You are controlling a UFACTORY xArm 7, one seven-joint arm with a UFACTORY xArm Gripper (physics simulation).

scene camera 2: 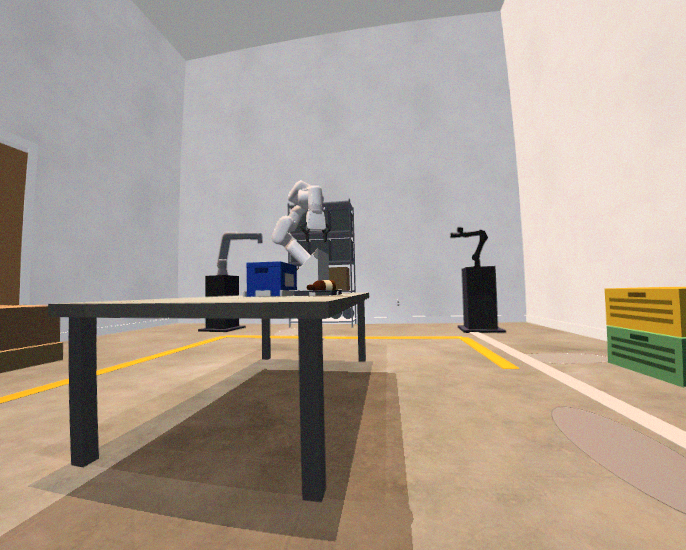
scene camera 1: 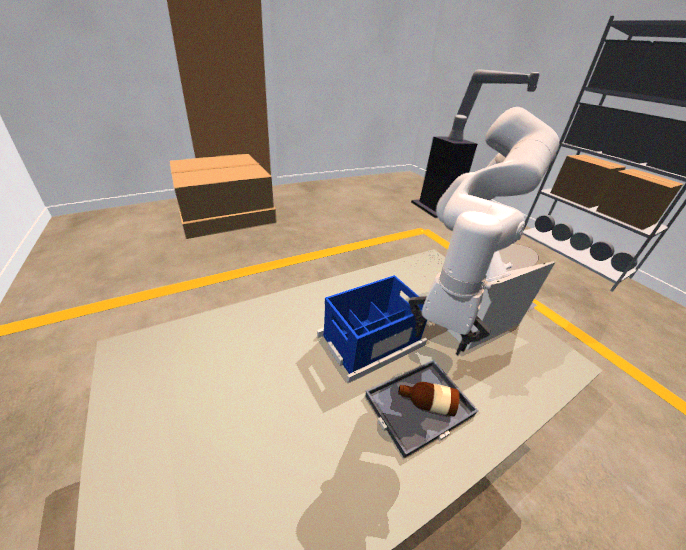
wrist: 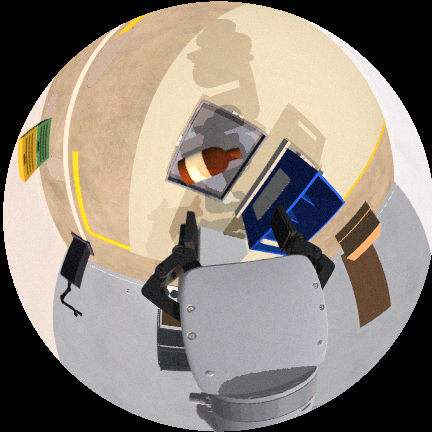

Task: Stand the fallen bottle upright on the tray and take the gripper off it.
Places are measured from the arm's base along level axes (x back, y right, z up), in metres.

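Where they show: gripper, fingertip midpoint: (scene camera 2: 316, 241) (scene camera 1: 438, 342) (wrist: 235, 217); arm's base, link origin: (scene camera 2: 309, 264) (scene camera 1: 491, 279).
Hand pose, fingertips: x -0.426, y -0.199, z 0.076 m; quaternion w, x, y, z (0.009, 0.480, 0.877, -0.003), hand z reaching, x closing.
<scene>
Things, the pixels of their top centre, and the offset from my fingertips. "spot": a spot on its surface instead.
- brown bottle, top centre: (wrist: 211, 166) (scene camera 1: 430, 388) (scene camera 2: 320, 280) dx +0.040, dy -0.003, dz -0.203 m
- grey tray, surface spot: (wrist: 200, 122) (scene camera 1: 417, 437) spot: dx -0.034, dy -0.075, dz -0.277 m
- blue divided crate, top centre: (wrist: 302, 225) (scene camera 1: 378, 302) (scene camera 2: 273, 264) dx +0.015, dy +0.261, dz -0.107 m
The brown bottle (scene camera 1: 423, 395) (scene camera 2: 323, 284) (wrist: 215, 161) with a cream label lies on its side on the grey tray (scene camera 1: 409, 433) (wrist: 200, 122). Its neck points left in scene camera 1 and toward the crate side in the wrist view. The tray has a low raised rim. My gripper (scene camera 1: 439, 339) (scene camera 2: 317, 237) (wrist: 235, 217) is open, with nothing between its fingers. It hangs high above the table, apart from the bottle, with its fingers pointing down. In scene camera 2 it is well above the bottle's height.
A blue divided crate (scene camera 1: 340, 342) (scene camera 2: 256, 279) (wrist: 300, 172) stands beside the tray on the table (scene camera 1: 200, 429) (scene camera 2: 171, 309). A grey upright panel (scene camera 1: 515, 303) (scene camera 2: 321, 266) (wrist: 220, 245) stands near the arm's base. A shelf rack (scene camera 1: 589, 77) stands behind.
</scene>
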